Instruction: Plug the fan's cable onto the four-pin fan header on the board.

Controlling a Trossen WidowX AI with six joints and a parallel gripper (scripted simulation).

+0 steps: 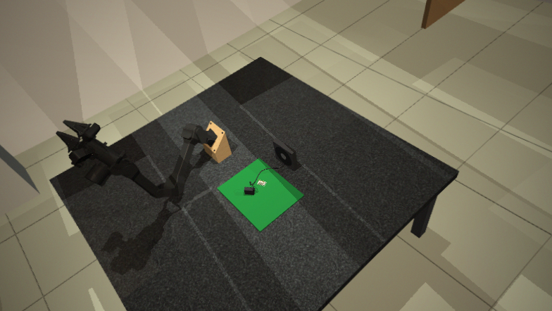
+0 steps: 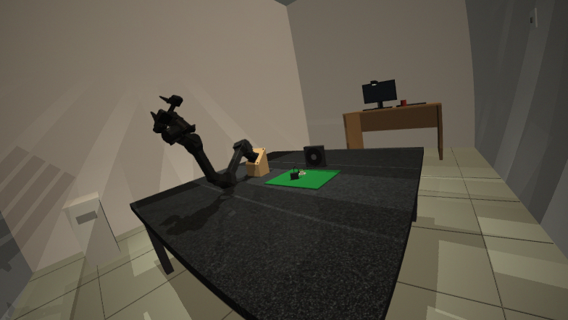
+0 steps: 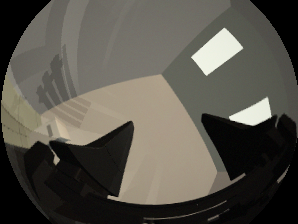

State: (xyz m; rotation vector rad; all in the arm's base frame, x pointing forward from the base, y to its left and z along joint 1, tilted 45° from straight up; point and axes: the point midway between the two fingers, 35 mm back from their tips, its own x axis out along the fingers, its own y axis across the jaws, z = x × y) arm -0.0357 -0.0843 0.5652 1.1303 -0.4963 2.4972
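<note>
Now: gripper tip 46 cm to the right of the dark fan plug, 46 cm above it and 33 cm short of it. Round my gripper tip: black fan 68 cm to the left, 42 cm below, 30 cm ahead; then green board 50 cm to the left, 49 cm below, 35 cm ahead.
</note>
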